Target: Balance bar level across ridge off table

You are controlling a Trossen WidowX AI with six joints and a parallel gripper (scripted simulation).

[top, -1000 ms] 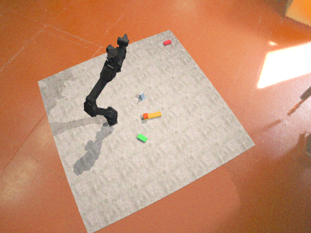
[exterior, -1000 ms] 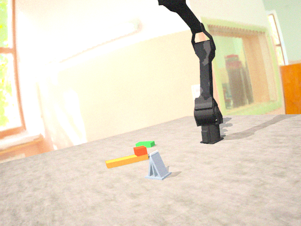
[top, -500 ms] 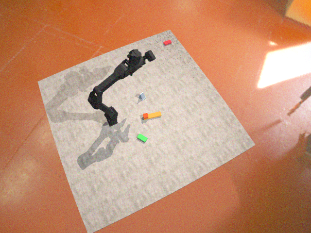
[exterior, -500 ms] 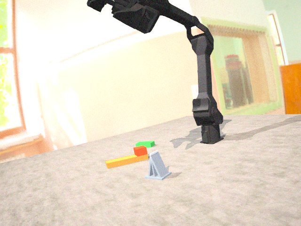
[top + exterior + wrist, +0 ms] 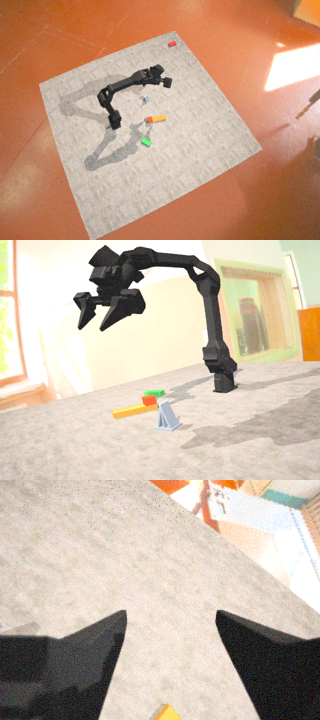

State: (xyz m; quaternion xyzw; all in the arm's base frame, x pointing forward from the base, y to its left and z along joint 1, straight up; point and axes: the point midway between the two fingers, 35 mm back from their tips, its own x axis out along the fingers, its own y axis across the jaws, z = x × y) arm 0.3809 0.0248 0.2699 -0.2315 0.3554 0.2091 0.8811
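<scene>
The bar lies 15 cm behind my gripper tip, 12 cm to the right of it and 23 cm below it. Also, from my gripper tip: small red block 34 cm ahead, 47 cm to the left, 24 cm below; then green block 26 cm behind, 25 cm to the right, 24 cm below.
</scene>
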